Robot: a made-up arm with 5 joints.
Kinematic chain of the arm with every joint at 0, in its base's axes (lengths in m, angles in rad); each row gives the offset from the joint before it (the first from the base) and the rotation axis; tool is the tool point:
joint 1: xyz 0 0 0.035 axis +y
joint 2: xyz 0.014 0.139 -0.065 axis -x
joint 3: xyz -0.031 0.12 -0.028 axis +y
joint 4: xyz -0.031 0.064 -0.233 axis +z
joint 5: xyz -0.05 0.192 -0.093 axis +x
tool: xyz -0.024 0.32 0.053
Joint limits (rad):
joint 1: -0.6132..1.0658
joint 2: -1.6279..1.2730
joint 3: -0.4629..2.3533
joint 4: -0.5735..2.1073
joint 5: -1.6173..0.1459
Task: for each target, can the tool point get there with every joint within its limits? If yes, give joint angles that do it. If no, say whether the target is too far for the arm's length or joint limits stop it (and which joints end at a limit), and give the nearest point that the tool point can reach.
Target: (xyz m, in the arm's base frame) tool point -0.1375 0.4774 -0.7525
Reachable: yes | joints -0.3351 0.0952 0.1984 0.5606 -1.4020
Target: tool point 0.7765 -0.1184 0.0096
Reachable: no: joint limits stop it (at a limit: joint 1, joint 3) | nearest point 0.5375 -0.0664 0.1361 | short by 0.275 m
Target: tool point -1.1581 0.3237 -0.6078
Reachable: no: too far | nearest point -0.7913 0.2621 -0.4042 | short by 0.424 m
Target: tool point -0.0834 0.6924 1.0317
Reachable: no: too far | nearest point -0.0585 0.5456 0.7341 | short by 0.333 m
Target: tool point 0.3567 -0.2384 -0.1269
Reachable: no: joint limits stop it (at a limit: joint 1, joint 3, joint 5) | nearest point 0.3213 -0.2693 -0.0124 | short by 0.124 m
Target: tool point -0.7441 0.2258 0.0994
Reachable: yes | joints 0.2618 0.3195 0.9486 1.5893 -1.1029
